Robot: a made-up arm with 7 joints.
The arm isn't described. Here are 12 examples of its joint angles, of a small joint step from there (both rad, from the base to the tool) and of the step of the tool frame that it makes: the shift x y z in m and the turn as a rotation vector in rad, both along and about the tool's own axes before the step.
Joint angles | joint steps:
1: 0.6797 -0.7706 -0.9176 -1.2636 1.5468 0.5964 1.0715 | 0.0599 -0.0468 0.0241 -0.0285 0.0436 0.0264 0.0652
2: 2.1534 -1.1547 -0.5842 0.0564 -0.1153 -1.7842 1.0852 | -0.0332 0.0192 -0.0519 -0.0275 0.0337 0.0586 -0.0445
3: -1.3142 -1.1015 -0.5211 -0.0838 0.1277 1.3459 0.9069 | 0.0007 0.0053 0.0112 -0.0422 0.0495 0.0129 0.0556
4: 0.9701 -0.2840 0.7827 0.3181 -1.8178 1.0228 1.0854 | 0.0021 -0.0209 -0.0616 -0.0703 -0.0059 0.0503 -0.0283
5: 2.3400 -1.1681 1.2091 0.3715 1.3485 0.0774 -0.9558 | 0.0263 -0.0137 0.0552 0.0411 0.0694 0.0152 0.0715
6: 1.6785 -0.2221 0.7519 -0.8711 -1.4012 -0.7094 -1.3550 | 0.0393 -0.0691 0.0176 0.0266 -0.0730 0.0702 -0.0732
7: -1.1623 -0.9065 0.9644 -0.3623 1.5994 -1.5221 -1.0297 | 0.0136 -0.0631 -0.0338 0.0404 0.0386 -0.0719 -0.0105
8: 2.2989 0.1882 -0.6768 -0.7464 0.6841 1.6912 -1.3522 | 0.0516 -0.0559 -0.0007 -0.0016 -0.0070 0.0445 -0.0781
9: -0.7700 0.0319 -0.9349 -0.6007 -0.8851 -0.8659 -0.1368 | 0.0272 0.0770 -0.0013 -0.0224 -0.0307 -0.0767 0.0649
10: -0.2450 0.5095 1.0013 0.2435 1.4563 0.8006 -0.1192 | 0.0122 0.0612 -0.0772 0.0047 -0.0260 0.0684 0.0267
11: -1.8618 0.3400 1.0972 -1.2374 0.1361 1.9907 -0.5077 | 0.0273 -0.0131 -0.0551 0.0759 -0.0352 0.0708 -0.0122
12: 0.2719 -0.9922 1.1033 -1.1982 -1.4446 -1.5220 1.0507 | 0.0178 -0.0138 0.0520 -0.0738 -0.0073 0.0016 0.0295
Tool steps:
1: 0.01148 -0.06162 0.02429 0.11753 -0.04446 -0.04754
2: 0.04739 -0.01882 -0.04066 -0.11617 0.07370 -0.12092
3: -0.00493 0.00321 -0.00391 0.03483 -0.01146 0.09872
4: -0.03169 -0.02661 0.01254 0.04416 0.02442 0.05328
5: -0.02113 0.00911 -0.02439 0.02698 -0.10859 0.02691
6: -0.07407 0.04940 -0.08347 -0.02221 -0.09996 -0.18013
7: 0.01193 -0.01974 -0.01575 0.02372 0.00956 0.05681
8: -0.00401 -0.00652 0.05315 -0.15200 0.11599 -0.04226
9: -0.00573 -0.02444 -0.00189 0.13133 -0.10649 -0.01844
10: 0.04395 -0.02832 0.00620 0.01381 0.05127 0.07207
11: 0.01311 0.00106 0.01530 -0.00192 0.08357 0.00059
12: 0.01001 0.00702 0.01500 0.08672 0.01713 0.00185
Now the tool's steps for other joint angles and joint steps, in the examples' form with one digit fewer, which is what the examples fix.
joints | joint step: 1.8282 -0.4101 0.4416 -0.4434 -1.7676 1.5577 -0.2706 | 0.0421 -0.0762 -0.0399 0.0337 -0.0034 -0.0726 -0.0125
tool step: -0.0247 -0.0107 -0.0063 0.1083 0.0302 -0.0666
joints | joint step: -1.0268 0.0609 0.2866 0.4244 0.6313 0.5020 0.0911 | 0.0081 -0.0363 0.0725 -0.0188 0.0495 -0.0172 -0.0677
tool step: -0.0406 0.0116 -0.0100 -0.0590 -0.0199 -0.0209
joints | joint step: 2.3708 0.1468 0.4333 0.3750 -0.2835 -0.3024 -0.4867 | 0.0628 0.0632 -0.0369 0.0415 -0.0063 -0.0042 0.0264
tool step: 0.0111 0.0403 -0.0064 0.0077 -0.0045 -0.0682
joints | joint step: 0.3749 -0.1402 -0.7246 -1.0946 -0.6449 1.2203 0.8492 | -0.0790 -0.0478 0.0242 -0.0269 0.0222 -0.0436 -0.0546
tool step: -0.0410 0.0036 0.0175 -0.0186 -0.0280 0.0446
